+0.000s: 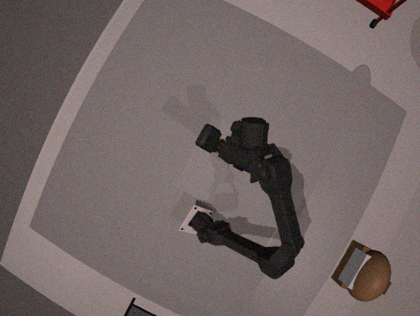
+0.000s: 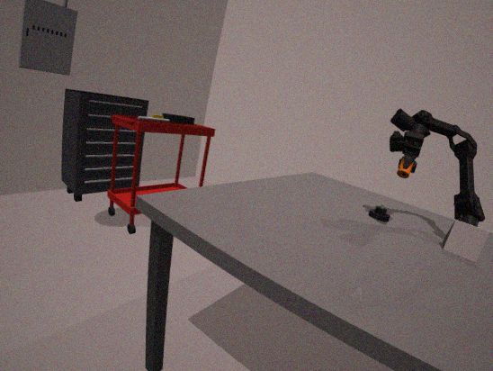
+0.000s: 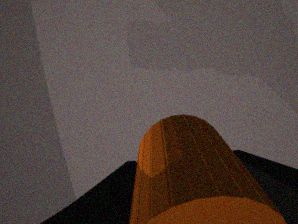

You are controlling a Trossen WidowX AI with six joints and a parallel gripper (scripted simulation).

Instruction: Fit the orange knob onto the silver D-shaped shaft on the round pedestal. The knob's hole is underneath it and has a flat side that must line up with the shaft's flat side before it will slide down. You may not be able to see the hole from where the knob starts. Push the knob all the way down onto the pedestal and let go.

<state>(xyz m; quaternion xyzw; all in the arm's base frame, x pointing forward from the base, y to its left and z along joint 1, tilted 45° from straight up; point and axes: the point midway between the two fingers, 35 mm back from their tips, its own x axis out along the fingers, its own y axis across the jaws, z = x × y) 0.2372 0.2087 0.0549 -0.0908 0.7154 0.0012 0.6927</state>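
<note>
Right now the orange knob is 30 mm above my gripper tip and 20 mm to the right of it. Also, from my gripper tip: dark round pedestal 180 mm below, 150 mm to the right, 60 mm ahead.
</note>
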